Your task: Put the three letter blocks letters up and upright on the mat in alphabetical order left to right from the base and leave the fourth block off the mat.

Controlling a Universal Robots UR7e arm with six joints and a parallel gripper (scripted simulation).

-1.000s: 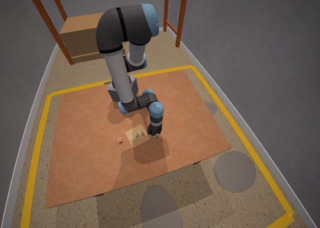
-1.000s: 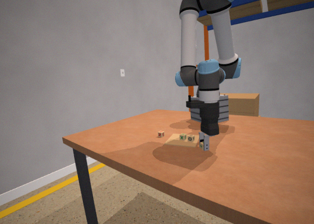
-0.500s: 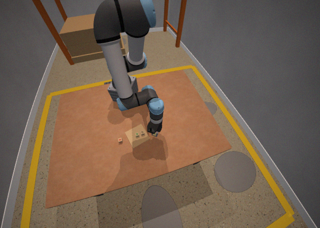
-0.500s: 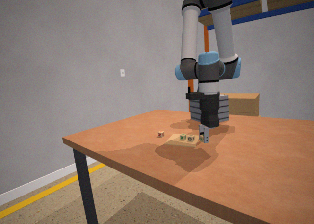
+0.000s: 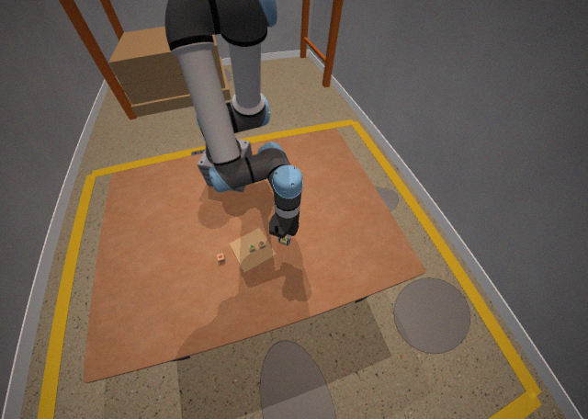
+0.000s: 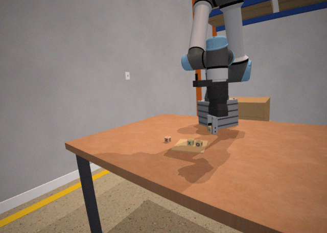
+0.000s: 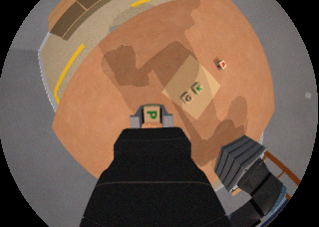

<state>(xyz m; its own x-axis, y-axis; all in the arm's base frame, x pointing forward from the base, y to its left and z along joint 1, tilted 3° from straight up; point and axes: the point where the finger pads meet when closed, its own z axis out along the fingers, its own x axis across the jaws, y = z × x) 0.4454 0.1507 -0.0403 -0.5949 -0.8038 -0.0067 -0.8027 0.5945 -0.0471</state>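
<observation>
My hand is 120 mm to the left of the tan mat, 110 mm above it and 40 mm past it.
</observation>
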